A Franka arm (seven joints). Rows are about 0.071 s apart.
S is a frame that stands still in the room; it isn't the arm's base.
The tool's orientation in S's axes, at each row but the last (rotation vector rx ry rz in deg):
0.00 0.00 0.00
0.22 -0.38 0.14
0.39 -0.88 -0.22
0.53 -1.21 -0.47
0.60 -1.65 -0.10
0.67 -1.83 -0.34
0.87 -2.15 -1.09
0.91 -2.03 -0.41
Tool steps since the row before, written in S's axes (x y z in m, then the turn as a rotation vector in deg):
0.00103 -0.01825 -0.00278 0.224 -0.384 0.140
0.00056 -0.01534 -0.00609 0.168 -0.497 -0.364
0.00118 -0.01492 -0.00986 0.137 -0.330 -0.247
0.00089 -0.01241 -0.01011 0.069 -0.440 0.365
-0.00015 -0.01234 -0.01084 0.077 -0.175 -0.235
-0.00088 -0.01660 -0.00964 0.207 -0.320 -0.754
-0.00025 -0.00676 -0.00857 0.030 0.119 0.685
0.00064 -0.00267 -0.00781 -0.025 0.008 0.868
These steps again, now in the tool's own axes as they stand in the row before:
0.00103 -0.01825 -0.00278 0.224 -0.384 0.140
0.00048 -0.01536 -0.00603 0.164 -0.499 -0.363
0.00109 -0.01498 -0.00978 0.134 -0.331 -0.247
0.00078 -0.01250 -0.01001 0.080 -0.436 0.367
-0.00044 -0.01245 -0.01070 0.071 -0.177 -0.235
-0.00109 -0.01672 -0.00941 0.185 -0.328 -0.756
-0.00044 -0.00690 -0.00845 0.053 0.130 0.682
0.00038 -0.00279 -0.00778 0.006 0.022 0.868

